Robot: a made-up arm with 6 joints.
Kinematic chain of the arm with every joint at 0, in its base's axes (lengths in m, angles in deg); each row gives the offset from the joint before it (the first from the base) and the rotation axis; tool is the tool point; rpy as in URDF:
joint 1: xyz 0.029 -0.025 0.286 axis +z
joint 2: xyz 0 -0.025 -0.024 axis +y
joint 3: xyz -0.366 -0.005 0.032 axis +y
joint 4: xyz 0.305 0.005 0.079 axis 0.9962 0 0.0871
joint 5: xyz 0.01 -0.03 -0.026 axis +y
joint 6: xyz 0.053 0.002 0.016 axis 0.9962 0 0.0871
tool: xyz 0.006 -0.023 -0.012 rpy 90 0 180
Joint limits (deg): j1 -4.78..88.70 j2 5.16..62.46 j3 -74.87..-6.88 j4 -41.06..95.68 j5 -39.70..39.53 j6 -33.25..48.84
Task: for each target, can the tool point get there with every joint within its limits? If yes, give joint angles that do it. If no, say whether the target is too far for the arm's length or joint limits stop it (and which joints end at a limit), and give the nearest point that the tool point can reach.
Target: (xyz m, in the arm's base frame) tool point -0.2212 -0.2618 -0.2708
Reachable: no: joint limits stop it (at a limit: joint 1, joint 2, joint 3, joint 5) | nearest point 0.0936 -0.0826 0.3042 | short by 0.680 m
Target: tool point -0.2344 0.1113 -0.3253
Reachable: no: joint limits stop it (at a limit: joint 1, joint 2, joint 3, joint 5, joint 6) | nearest point 0.0132 0.0625 0.3064 | short by 0.680 m
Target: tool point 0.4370 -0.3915 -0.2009
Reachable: no: joint limits stop it (at a limit: joint 1, joint 2, joint 3, joint 6) | nearest point 0.1414 -0.1238 0.3278 | short by 0.662 m
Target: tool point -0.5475 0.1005 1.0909
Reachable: no: too far | nearest point -0.3026 -0.0492 0.7275 | short by 0.463 m
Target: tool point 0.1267 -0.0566 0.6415
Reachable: yes | joints 42.61 34.21 -51.49 -20.77 29.06 21.07
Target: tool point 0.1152 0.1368 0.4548
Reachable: yes | joints 67.02 57.57 -34.32 58.78 24.04 -22.39
